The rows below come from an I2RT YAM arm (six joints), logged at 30 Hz.
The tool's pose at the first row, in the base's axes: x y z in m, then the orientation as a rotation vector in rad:
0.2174 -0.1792 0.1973 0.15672 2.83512 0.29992
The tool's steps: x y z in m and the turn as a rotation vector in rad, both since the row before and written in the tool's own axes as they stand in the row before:
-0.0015 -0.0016 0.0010 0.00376 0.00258 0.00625
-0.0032 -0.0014 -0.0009 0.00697 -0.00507 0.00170
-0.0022 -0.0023 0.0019 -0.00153 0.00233 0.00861
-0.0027 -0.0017 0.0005 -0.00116 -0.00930 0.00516
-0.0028 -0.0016 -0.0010 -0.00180 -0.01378 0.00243
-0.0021 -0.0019 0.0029 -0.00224 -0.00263 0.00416
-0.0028 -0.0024 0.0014 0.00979 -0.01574 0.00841
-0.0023 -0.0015 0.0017 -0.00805 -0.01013 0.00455
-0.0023 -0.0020 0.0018 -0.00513 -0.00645 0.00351
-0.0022 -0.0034 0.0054 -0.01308 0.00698 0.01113
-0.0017 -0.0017 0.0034 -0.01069 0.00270 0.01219
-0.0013 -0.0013 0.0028 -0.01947 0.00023 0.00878
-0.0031 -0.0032 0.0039 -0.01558 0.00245 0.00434
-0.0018 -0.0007 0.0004 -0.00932 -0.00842 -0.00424
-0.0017 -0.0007 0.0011 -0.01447 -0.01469 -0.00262
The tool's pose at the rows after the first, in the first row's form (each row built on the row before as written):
0.2190 -0.1808 0.1964 0.16612 2.83841 0.29636
0.2217 -0.1828 0.1978 0.17049 2.83473 0.28604
0.2241 -0.1850 0.1961 0.18220 2.83667 0.29043
0.2267 -0.1870 0.1960 0.19016 2.82718 0.29157
0.2289 -0.1892 0.1974 0.19449 2.81317 0.29221
0.2316 -0.1909 0.1949 0.20011 2.81005 0.29582
0.2344 -0.1934 0.1939 0.21557 2.79626 0.28124
0.2369 -0.1950 0.1927 0.22089 2.78449 0.29163
0.2394 -0.1970 0.1913 0.22511 2.77695 0.29836
0.2429 -0.1997 0.1862 0.23682 2.78063 0.32058
0.2454 -0.2010 0.1832 0.25102 2.78042 0.33892
0.2474 -0.2019 0.1807 0.25859 2.77559 0.36800
0.2512 -0.2048 0.1772 0.26062 2.77383 0.39111
0.2529 -0.2058 0.1772 0.25354 2.76320 0.40088
0.2548 -0.2066 0.1765 0.24830 2.74496 0.41654

